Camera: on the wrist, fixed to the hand. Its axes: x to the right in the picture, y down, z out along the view.
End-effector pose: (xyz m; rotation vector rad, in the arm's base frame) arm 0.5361 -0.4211 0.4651 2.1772 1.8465 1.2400
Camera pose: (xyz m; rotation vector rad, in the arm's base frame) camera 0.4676 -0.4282 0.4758 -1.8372 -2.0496 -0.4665
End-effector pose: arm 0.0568 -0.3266 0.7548 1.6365 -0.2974 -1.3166
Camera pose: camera 0.0819 -0.2773 0.7124 2.1731 -0.7510 -1.4325
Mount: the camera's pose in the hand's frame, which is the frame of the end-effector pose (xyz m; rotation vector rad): 0.0013 -0.0487 -0.0499 0.6551 -0.0597 -0.1009
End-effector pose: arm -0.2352 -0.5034 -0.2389 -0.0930 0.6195 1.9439
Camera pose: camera -0.2039 -0.5097 -0.3009 0.3361 1.1537 1.5577
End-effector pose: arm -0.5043 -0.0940 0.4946 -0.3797 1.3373 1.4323
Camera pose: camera -0.4850 -0.1467 0.4532 0.0299 1.6214 0.8468
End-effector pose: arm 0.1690 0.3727 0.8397 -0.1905 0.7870 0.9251
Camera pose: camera 0.1810 0.3207 0.7948 0.3659 0.9751 0.5375
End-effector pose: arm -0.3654 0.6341 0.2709 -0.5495 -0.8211 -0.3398
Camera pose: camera -0.3586 0.5655 0.2602 0.0943 -0.9598 -0.1301
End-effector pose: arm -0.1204 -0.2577 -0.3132 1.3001 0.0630 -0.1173
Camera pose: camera -0.1241 -0.2225 -0.3733 1.9467 0.0398 -0.2789
